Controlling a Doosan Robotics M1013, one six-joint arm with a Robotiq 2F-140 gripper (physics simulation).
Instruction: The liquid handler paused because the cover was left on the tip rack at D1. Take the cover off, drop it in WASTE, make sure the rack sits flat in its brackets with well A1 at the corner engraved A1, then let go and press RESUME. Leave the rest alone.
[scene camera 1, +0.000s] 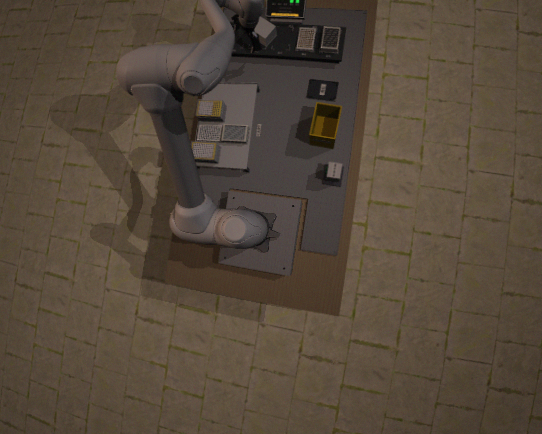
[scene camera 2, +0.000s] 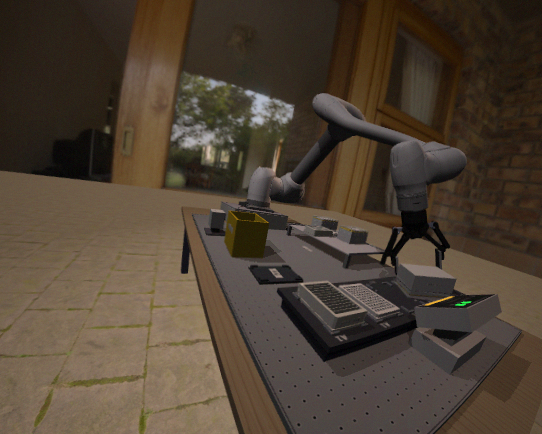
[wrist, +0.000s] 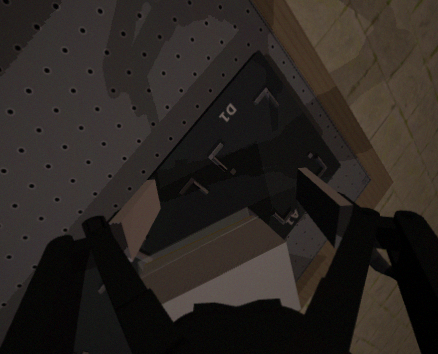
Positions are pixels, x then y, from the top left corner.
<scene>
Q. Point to my gripper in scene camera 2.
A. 417, 272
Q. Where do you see a grey raised platform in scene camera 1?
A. At 240, 98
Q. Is my gripper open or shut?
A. Open.
</scene>
